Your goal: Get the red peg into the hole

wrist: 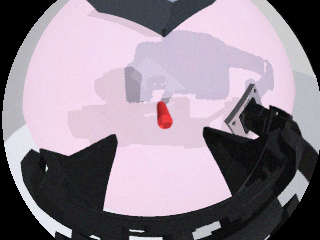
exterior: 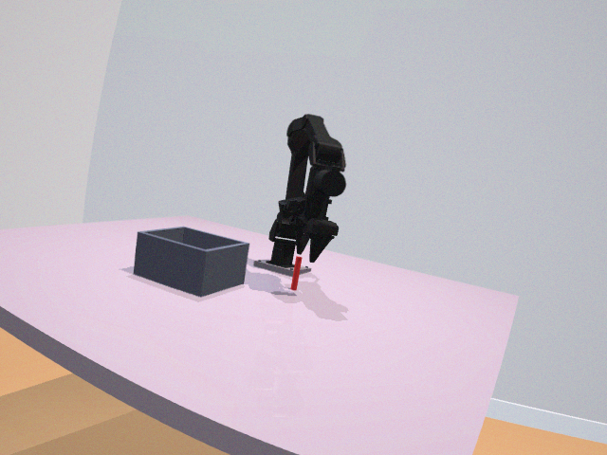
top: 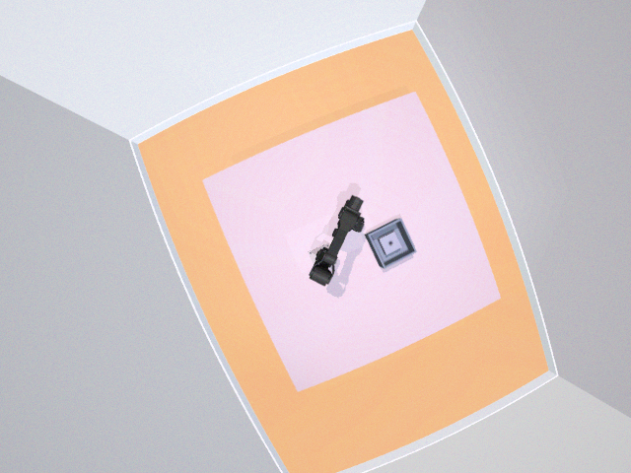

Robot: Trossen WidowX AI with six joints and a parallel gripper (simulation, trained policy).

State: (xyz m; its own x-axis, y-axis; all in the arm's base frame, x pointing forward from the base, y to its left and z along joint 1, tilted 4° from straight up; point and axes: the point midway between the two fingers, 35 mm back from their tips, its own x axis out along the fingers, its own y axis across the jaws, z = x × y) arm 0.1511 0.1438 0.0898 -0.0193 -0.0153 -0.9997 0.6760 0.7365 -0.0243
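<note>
Right now the red peg is 10 mm ahead of my gripper tip, 10 mm to the right of it and 40 mm below it. Round my gripper tip: grey box: 190 mm ahead, 190 mm to the right, 50 mm below; then pale plate: 190 mm ahead, 190 mm to the right, 30 mm below.
</note>
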